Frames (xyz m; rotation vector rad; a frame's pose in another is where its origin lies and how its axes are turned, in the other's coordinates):
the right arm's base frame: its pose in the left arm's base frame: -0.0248 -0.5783 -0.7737 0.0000 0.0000 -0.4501
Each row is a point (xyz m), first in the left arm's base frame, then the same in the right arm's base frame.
Working: the left arm's base frame: its pose in the right arm's base frame: -0.2293 0.5315 0.7737 0.0000 0.0000 0.4501

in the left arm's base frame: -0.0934 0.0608 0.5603
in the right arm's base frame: -0.3398 0.5456 1.3340
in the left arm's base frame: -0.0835 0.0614 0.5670
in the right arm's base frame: -0.3312 0.5505 1.3407
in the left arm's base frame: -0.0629 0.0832 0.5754
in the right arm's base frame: -0.3221 0.5790 1.3491
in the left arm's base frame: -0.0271 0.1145 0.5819
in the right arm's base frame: -0.3035 0.6228 1.3556
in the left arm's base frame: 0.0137 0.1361 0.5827
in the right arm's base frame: -0.2761 0.6600 1.3564
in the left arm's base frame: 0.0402 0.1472 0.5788
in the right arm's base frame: -0.2571 0.6815 1.3525
